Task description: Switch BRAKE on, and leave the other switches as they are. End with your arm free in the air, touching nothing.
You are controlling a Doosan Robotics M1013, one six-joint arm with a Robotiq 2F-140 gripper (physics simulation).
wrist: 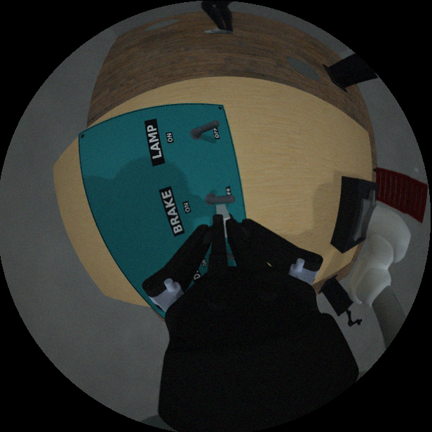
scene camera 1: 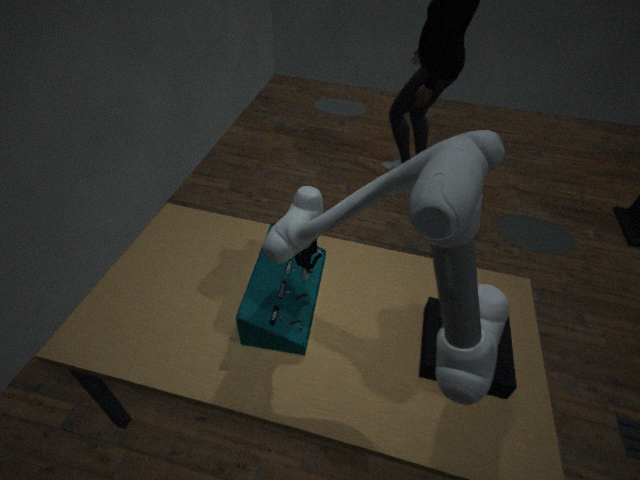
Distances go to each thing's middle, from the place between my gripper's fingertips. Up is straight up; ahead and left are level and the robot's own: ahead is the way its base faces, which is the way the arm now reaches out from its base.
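My hand: 80 mm short of the teal switch box (wrist: 148, 177), 20 mm above it, 40 mm to the right of it.
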